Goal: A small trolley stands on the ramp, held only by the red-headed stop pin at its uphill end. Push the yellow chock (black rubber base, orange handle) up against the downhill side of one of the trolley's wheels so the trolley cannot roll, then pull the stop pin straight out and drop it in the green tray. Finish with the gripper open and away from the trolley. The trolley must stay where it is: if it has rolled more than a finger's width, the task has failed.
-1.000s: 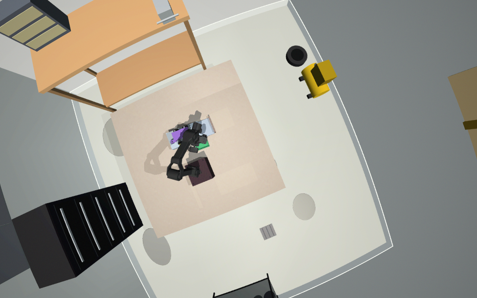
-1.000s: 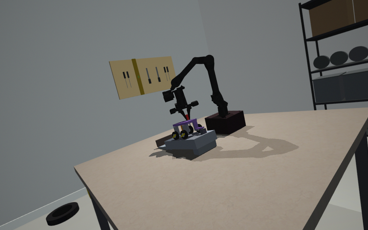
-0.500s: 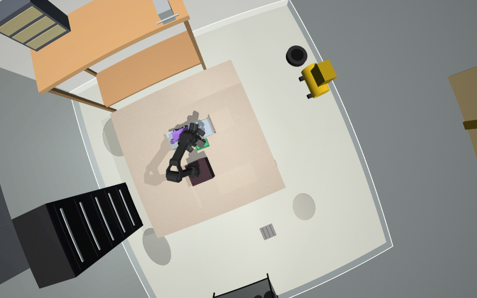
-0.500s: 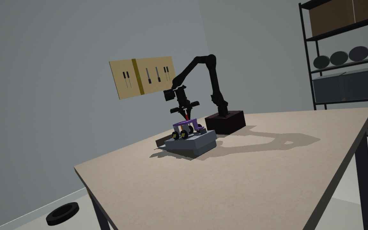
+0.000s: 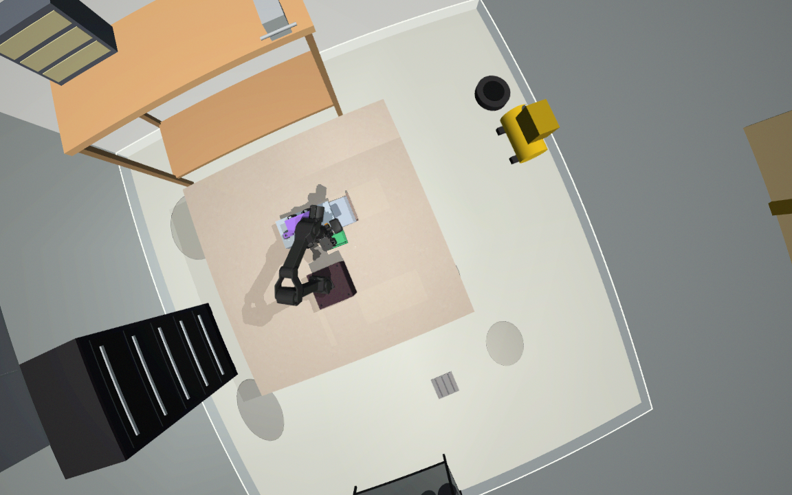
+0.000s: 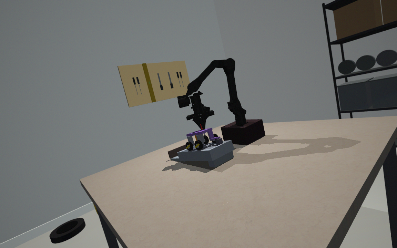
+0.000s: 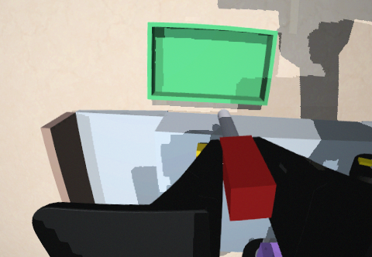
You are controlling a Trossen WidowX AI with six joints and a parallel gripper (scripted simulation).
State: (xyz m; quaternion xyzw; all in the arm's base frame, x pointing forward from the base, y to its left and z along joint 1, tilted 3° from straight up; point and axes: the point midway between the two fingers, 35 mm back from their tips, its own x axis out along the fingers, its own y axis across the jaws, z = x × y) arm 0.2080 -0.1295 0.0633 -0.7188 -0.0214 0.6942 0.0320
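The green tray is 14 cm below my gripper tip and 2 cm behind it. Also, from my gripper tip: purple trolley (11 cm ahead, 9 cm to the left, 3 cm below); then yellow chock (5 cm below, 5 cm ahead, 1 cm to the left); then red-headed stop pin (right at my gripper tip).
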